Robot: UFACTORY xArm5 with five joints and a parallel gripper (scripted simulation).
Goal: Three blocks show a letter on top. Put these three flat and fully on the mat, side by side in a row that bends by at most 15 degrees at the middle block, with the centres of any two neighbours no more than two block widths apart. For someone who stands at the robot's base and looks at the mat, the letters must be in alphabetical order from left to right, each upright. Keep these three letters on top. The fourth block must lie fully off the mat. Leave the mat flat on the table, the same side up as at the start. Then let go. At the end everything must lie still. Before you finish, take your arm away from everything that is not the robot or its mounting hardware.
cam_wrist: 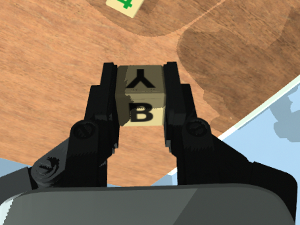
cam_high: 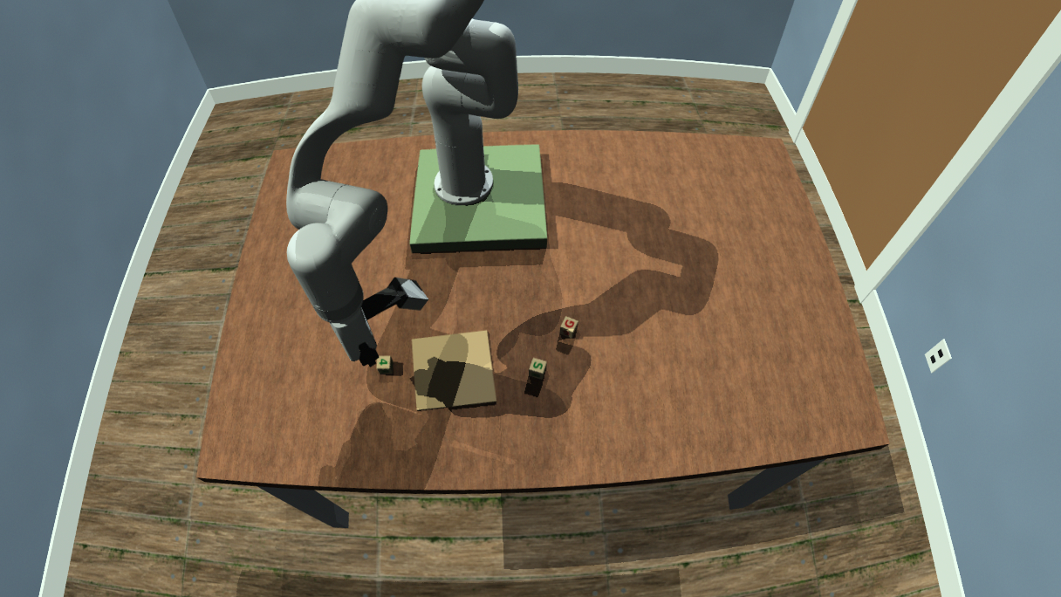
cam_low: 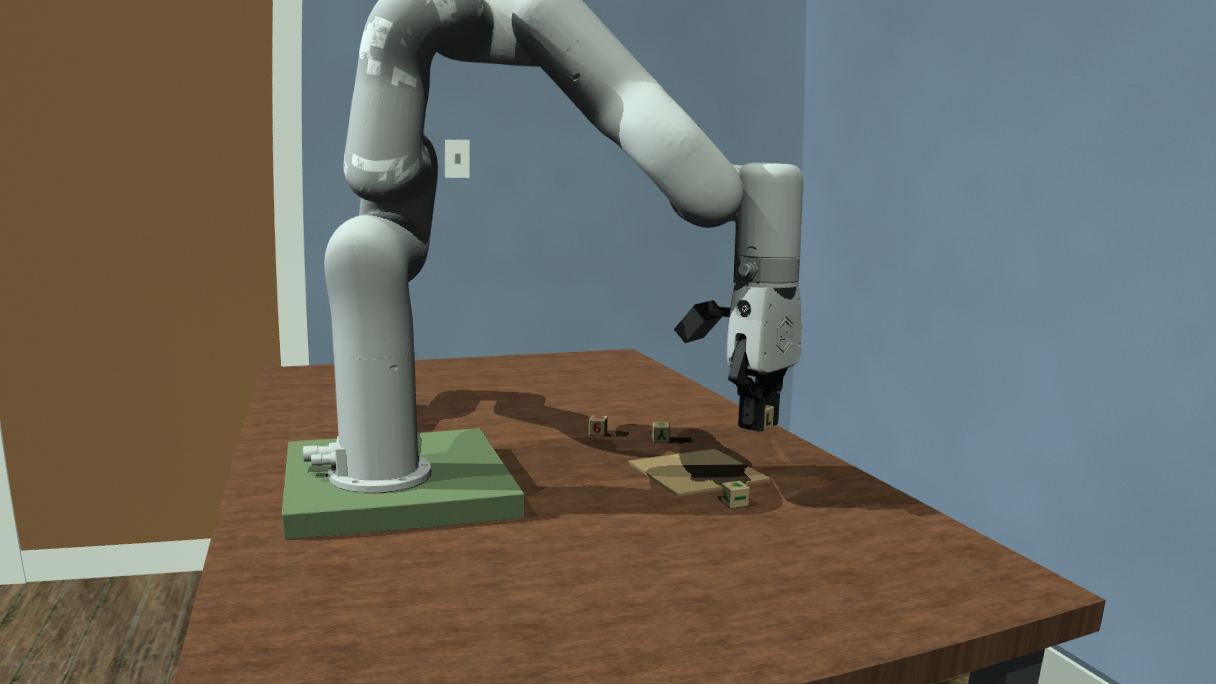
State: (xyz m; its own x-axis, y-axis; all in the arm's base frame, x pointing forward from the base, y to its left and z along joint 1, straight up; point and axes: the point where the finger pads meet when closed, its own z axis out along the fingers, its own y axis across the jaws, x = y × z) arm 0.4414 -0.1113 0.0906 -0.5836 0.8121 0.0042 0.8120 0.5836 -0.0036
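The tan mat lies 2 cm behind my hand, 13 cm to the left of it and 12 cm below it. Round my hand: cream block (2 cm behind, 1 cm to the left, 11 cm below).
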